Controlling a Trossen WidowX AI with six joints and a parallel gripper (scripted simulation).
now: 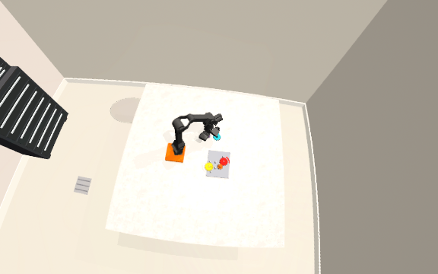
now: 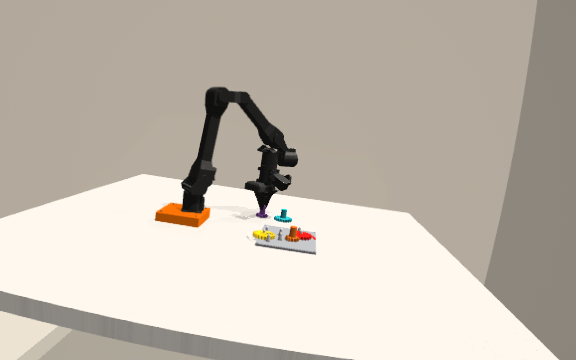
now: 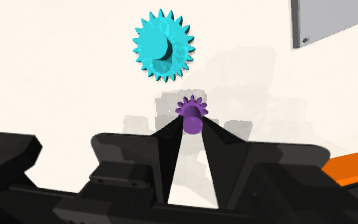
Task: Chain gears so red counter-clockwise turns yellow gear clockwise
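My gripper tip is now 270 mm to the left of the orange gear, 70 mm short of it and 10 mm above it. The rest, counted from my gripper tip: purple gear 10 mm below; teal gear 70 mm ahead, 10 mm to the right, 10 mm below; red gear 230 mm to the right, 100 mm ahead, 10 mm below.
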